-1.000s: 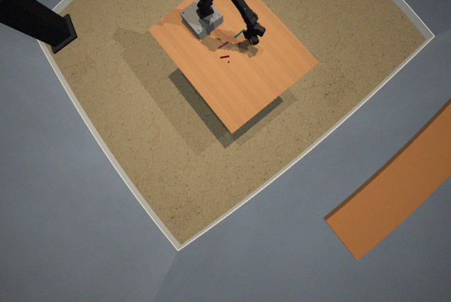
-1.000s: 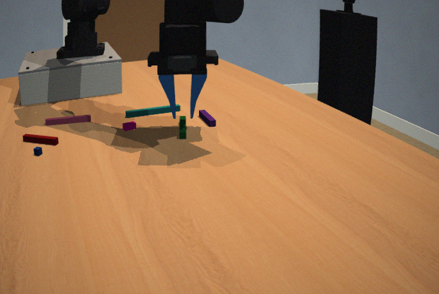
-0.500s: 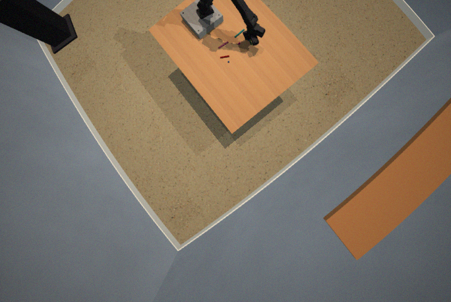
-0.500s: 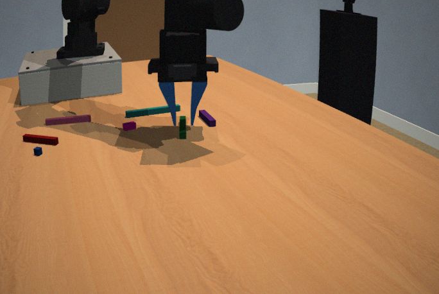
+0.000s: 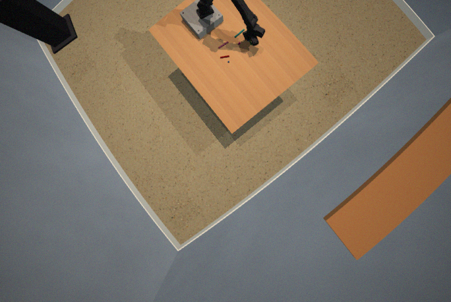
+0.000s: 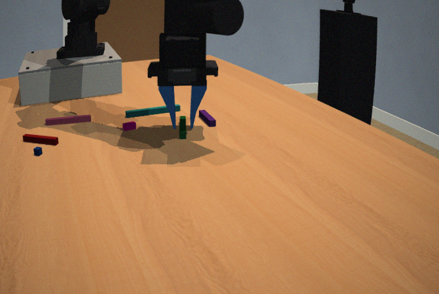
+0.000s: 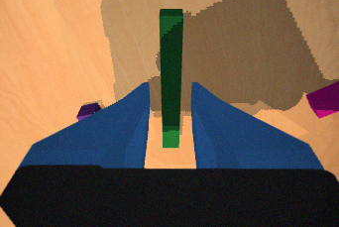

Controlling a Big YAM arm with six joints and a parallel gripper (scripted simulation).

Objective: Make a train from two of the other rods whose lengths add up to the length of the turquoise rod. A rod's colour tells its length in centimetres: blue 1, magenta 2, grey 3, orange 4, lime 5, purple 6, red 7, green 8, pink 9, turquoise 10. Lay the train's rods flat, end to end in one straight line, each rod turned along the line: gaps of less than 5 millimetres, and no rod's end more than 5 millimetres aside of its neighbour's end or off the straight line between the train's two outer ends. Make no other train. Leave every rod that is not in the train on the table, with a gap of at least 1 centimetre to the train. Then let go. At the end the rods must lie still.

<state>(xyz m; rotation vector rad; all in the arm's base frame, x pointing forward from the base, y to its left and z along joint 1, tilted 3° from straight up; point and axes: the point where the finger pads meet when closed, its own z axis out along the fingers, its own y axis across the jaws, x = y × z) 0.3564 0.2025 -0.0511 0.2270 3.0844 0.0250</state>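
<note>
My gripper is now 10 mm above the green rod. Round my hand: turquoise rod: 90 mm behind, 40 mm to the right, 10 mm below; magenta rod: 10 mm behind, 80 mm to the right, 10 mm below; purple rod: 30 mm behind, 40 mm to the left, 10 mm below.
</note>
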